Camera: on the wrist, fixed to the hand. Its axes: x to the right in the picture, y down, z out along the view.
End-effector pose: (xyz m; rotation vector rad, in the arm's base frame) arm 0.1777 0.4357 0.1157 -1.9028 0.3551 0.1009
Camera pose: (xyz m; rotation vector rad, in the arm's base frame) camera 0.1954 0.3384 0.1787 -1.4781 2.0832 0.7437
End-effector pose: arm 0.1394 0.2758 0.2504 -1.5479 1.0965 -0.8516
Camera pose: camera 0.0521 0.2221 0.3073 -0.3287 2.2384 0.0615
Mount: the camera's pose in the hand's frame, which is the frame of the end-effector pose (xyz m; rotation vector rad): 0.0207 -0.0316 -0.1110 -0.2696 0.4411 1.5101
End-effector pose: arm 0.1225 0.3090 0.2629 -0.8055 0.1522 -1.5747
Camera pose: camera 0.0344 0.2570 0.2056 -0.2966 1.0379 -0.2405
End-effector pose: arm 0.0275 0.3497 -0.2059 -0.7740 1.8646 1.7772
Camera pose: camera 0.0397 0.2369 -0.2354 -0.2658 -1.5548 -1.5534
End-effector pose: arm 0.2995 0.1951 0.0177 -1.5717 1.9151 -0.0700
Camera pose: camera 0.2689 0.1288 0.1094 0.1304 3.0365 0.5296
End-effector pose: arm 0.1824 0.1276 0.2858 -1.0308 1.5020 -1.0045
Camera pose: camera 0.0739 0.1083 0.3258 0.3561 2.1526 0.1055
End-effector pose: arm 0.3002 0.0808 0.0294 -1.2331 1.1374 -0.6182
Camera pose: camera 0.2128 0.0089 0.0600 -0.1523 2.1372 0.4677
